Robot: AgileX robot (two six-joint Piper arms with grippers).
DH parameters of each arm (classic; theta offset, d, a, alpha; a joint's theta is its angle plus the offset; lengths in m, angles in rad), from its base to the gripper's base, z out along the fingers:
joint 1: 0 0.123 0 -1.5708
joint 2: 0.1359 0 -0.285 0
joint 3: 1.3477 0 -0.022 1.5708
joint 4: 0 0.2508 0 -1.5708
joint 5: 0 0 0.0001 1.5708
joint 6: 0 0.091 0 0
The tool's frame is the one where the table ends.
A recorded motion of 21 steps. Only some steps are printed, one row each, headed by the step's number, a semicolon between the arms.
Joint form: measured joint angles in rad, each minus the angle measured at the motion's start. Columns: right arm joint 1, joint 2, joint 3, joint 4, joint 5, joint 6; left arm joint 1, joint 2, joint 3, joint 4, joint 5, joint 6.
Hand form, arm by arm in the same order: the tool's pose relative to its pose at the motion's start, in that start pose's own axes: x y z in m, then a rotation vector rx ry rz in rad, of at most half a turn. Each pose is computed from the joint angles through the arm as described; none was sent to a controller.
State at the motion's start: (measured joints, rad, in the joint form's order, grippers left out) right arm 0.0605 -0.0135 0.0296 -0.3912 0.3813 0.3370; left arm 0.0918 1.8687 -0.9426 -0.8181 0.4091 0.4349
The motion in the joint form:
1: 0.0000 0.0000 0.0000 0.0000 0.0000 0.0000; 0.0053 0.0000 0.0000 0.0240 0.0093 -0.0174
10: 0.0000 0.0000 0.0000 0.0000 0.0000 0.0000; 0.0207 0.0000 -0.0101 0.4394 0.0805 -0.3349
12: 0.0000 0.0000 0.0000 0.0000 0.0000 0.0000; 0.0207 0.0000 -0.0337 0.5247 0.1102 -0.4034
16: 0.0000 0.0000 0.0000 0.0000 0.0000 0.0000; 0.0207 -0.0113 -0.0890 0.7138 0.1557 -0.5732
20: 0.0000 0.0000 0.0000 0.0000 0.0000 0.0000; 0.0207 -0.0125 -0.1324 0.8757 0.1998 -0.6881
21: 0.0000 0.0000 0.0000 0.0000 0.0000 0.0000; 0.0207 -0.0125 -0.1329 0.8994 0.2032 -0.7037
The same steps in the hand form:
1: 0.0000 0.0000 0.0000 0.0000 0.0000 0.0000; 0.0004 0.0021 -0.0005 -0.0066 0.0104 0.0000
10: 0.0000 0.0000 0.0000 0.0000 0.0000 0.0000; 0.0055 0.0199 -0.0046 -0.1651 0.1102 0.0457
12: 0.0000 0.0000 0.0000 0.0000 0.0000 0.0000; 0.0012 0.0205 -0.0074 -0.1986 0.1199 0.0567
16: 0.0000 0.0000 0.0000 0.0000 0.0000 0.0000; -0.0130 0.0211 -0.0183 -0.2827 0.0930 0.0633
20: 0.0000 0.0000 0.0000 0.0000 0.0000 0.0000; -0.0239 0.0238 -0.0260 -0.3679 0.0755 0.0904
21: 0.0000 0.0000 0.0000 0.0000 0.0000 0.0000; -0.0242 0.0249 -0.0266 -0.3817 0.0749 0.0948

